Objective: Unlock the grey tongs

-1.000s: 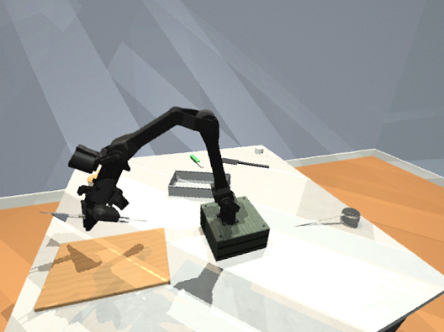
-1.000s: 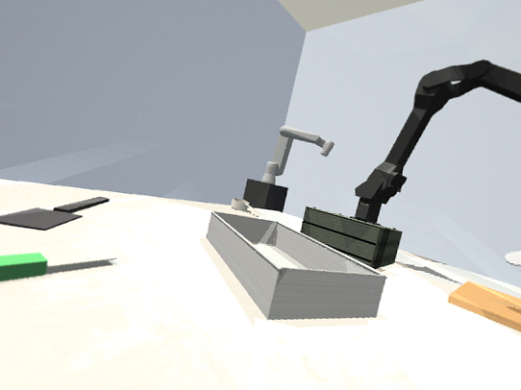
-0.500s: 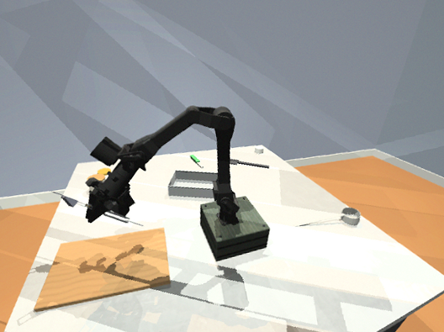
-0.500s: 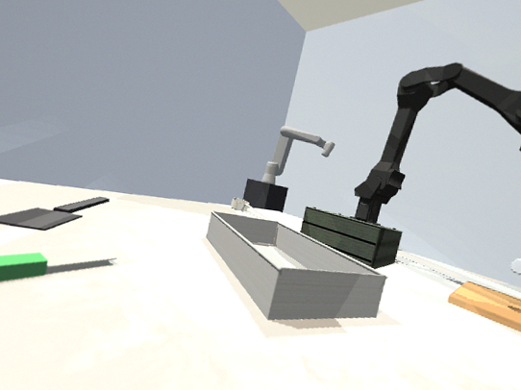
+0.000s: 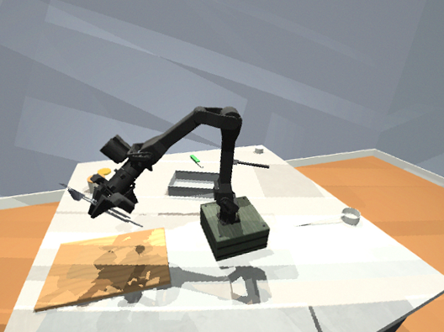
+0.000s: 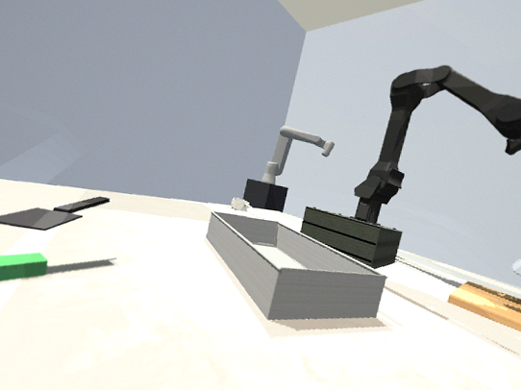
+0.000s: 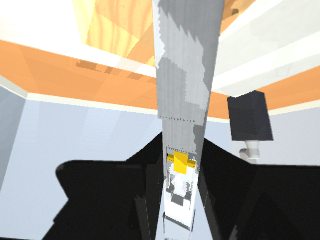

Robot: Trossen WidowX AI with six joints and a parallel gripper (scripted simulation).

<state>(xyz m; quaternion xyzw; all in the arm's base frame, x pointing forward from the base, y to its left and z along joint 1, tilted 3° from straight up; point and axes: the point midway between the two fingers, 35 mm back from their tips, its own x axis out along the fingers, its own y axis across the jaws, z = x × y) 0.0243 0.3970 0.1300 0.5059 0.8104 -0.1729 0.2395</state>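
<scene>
The yellow lock piece is 2 cm ahead of my gripper tip, 3 cm to the right of it and 2 cm above it. The rest, counted from my gripper tip: grey roasting tin: 36 cm ahead, 44 cm to the right, 18 cm below; wooden board: 2 cm to the right, 20 cm below; orange disc: 68 cm ahead, 4 cm to the left, 20 cm below.
</scene>
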